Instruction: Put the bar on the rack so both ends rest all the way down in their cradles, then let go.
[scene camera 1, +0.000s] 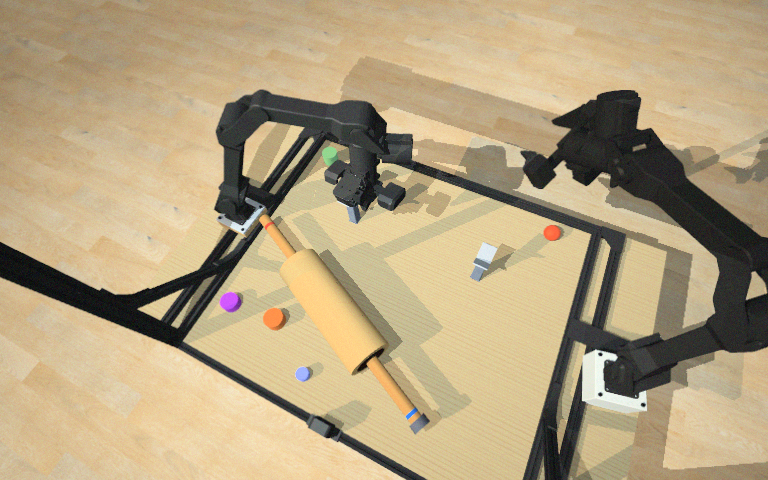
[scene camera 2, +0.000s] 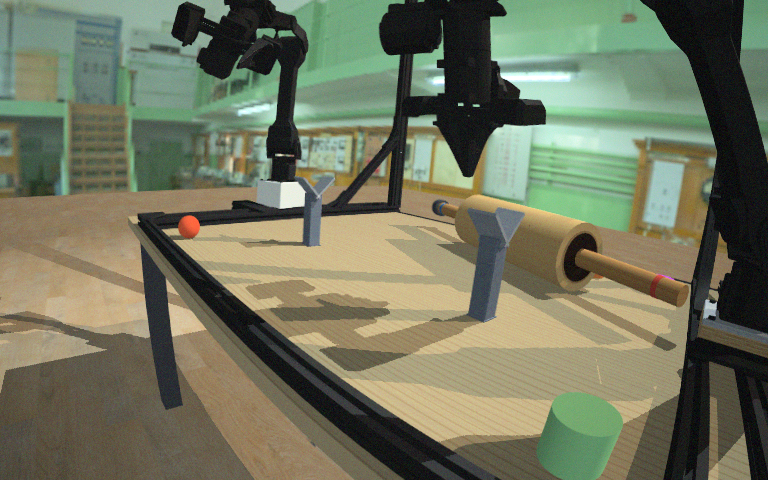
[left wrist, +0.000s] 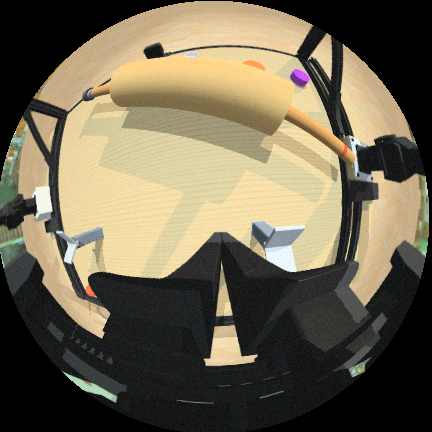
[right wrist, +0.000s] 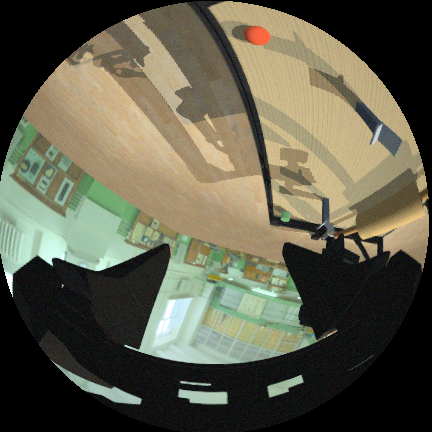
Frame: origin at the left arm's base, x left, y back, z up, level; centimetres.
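Where they show: left gripper, between the fingertips: (scene camera 1: 365, 209) (scene camera 2: 468, 176) (left wrist: 219, 237) (right wrist: 341, 233); right gripper, between the fingertips: (scene camera 1: 536, 137) (scene camera 2: 210, 54) (right wrist: 227, 249); left arm's base, origin of its link: (scene camera 1: 240, 212) (scene camera 2: 747, 320) (left wrist: 363, 159) (right wrist: 330, 238); right arm's base, origin of its link: (scene camera 1: 620, 379) (scene camera 2: 282, 181) (left wrist: 34, 205).
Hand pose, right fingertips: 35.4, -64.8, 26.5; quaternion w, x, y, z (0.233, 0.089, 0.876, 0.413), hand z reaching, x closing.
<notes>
Each offset is from my right fingertips to the top centre of the thing, as dx, dy, dz.
The bar (scene camera 1: 334, 311) (scene camera 2: 523, 237) (left wrist: 200, 90) (right wrist: 392, 212), a thick tan roller with thin handles banded red and blue, lies apart from both cradles. Its red-banded end is near the left arm's base. The rack is two grey posts with V-shaped tops: one cradle @(-20.8, -0.5, -18.7) (scene camera 1: 483, 262) (scene camera 2: 312, 220) (right wrist: 367, 117) stands on the red ball's side, the other cradle @(-20.5, +36.7, -18.7) (scene camera 2: 488, 277) (left wrist: 262, 231) is beside the left gripper. My left gripper (scene camera 2: 467, 172) (left wrist: 219, 237) is shut and empty, pointing down above the table. My right gripper (right wrist: 227, 249) is wide open and empty, raised near the table edge beyond the red ball.
A red ball @(-1.0, -13.6, -26.8) (scene camera 1: 552, 232) (scene camera 2: 189, 226) (right wrist: 257, 35) lies near a table corner. A green cylinder @(-5.3, +54.4, -27.4) (scene camera 1: 329, 155) (scene camera 2: 580, 435) stands behind the left gripper in scene camera 1. Purple @(-57.1, +52.2, -28.5) (scene camera 1: 230, 302), orange @(-55.4, +39.2, -27.9) (scene camera 1: 274, 319) and blue @(-62.9, +25.7, -29.0) (scene camera 1: 302, 374) pieces lie beside the bar. Black rails frame the table.
</notes>
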